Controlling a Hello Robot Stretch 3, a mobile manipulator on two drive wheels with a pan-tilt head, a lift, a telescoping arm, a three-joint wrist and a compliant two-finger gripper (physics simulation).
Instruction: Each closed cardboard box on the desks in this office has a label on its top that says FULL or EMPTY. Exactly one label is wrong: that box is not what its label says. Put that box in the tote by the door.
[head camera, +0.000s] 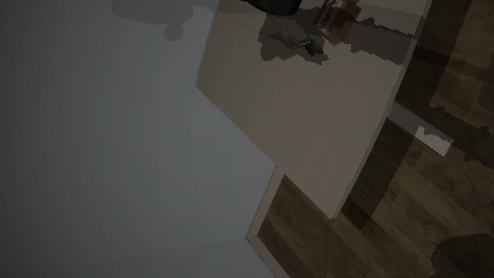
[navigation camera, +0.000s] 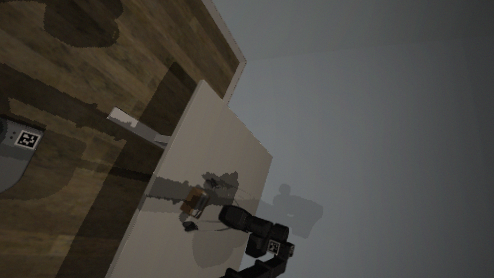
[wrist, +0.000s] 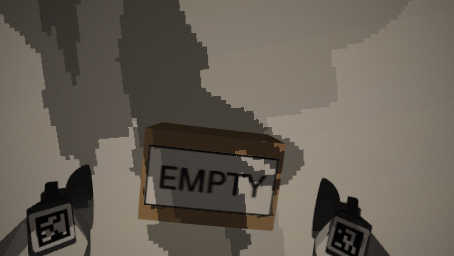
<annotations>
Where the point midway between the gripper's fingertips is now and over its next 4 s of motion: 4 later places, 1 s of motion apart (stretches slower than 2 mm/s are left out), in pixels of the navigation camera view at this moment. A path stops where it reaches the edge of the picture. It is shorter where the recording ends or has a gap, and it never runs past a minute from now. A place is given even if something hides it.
The gripper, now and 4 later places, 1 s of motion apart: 195, 201; 212, 208; 218, 211; 195, 209; 151, 204
</annotations>
